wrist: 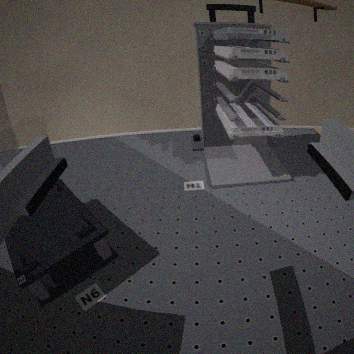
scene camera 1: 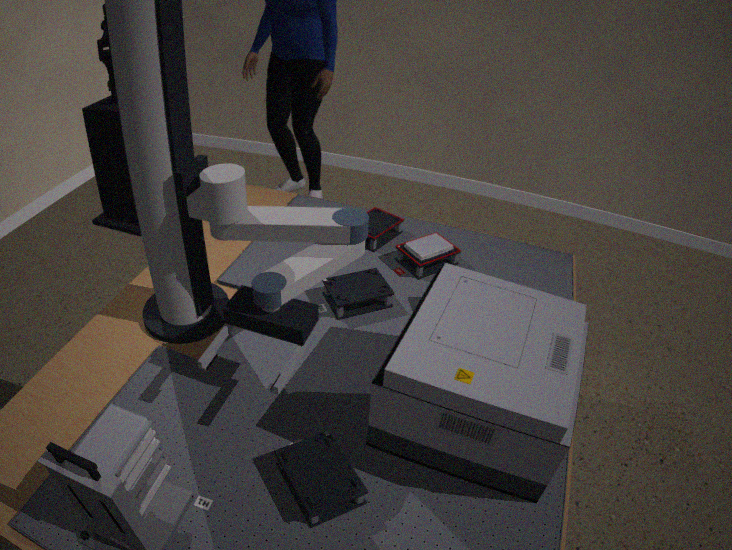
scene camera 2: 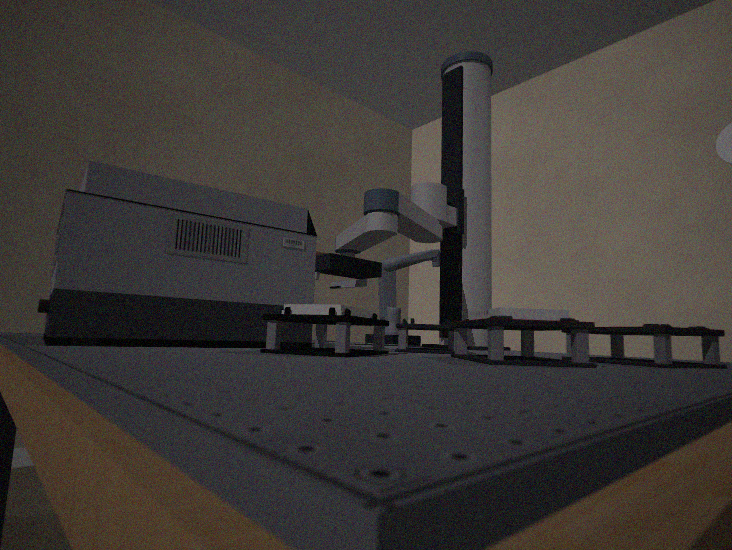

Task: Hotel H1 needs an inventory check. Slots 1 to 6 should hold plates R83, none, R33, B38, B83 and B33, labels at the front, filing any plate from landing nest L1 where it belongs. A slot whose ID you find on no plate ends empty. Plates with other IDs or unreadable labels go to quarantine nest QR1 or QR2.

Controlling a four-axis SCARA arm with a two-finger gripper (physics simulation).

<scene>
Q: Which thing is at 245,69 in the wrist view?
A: A plate B38.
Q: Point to a plate R33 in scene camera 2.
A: At 306,309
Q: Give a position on a hotel H1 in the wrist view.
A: At 213,133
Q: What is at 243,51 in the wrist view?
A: A plate B83.
</scene>
